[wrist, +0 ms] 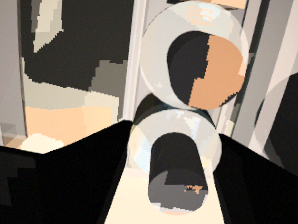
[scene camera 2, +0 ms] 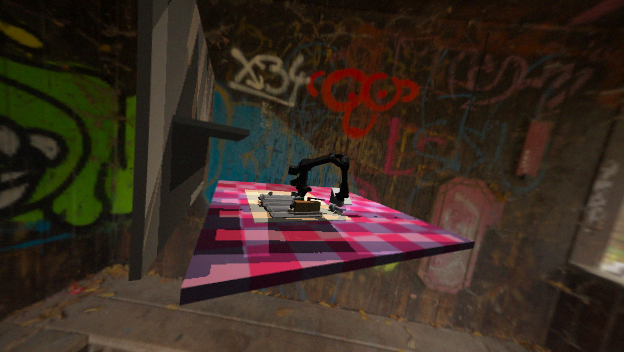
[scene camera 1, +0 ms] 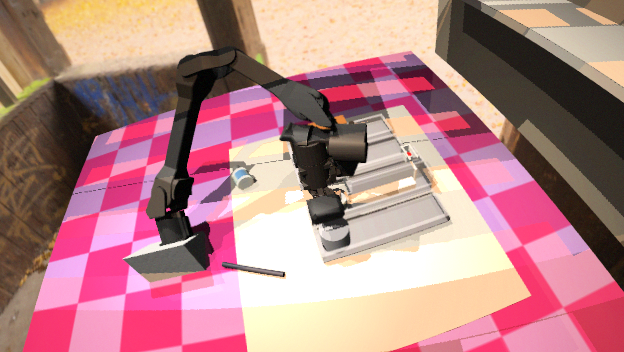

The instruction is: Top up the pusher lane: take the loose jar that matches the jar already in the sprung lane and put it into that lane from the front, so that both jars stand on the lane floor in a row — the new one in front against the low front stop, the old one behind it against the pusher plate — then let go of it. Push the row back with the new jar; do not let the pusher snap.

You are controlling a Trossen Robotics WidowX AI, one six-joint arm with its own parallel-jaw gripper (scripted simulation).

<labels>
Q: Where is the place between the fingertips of the gripper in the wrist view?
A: At 172, 136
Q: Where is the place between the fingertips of the gripper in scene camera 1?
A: At 321, 207
</labels>
